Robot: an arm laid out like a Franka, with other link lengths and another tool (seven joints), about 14 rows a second.
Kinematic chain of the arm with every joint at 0, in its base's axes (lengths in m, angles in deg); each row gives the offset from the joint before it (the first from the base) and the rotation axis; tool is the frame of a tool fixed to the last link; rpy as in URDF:
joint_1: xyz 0 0 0.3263 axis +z
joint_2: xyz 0 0 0 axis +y
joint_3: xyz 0 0 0.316 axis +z
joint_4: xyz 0.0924 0 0 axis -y
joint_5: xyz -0.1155 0 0.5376 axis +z
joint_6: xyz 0 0 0 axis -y
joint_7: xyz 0.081 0 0 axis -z
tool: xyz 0.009 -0.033 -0.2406 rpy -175.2 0 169.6
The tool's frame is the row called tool.
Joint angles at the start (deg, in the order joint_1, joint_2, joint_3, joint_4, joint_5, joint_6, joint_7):
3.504 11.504 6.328 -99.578 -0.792 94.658 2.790
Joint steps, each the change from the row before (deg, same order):
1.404 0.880 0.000 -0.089 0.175 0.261 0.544
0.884 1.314 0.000 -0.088 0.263 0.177 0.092
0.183 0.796 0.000 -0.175 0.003 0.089 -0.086
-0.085 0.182 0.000 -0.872 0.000 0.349 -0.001
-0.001 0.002 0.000 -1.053 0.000 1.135 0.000
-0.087 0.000 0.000 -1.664 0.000 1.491 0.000
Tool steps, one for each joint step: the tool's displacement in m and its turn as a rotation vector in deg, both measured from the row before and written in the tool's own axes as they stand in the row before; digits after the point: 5 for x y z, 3 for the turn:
0.00072 0.01934 0.00980 0.295 0.598 -0.859
-0.00119 0.01402 0.01582 0.158 1.162 -0.851
-0.00139 0.00360 0.01128 0.179 0.837 -0.343
0.00060 -0.00023 0.01138 0.119 0.697 0.013
-0.00136 0.00123 0.00988 -0.020 -0.078 0.001
-0.00072 0.00056 0.01619 0.011 0.179 0.057

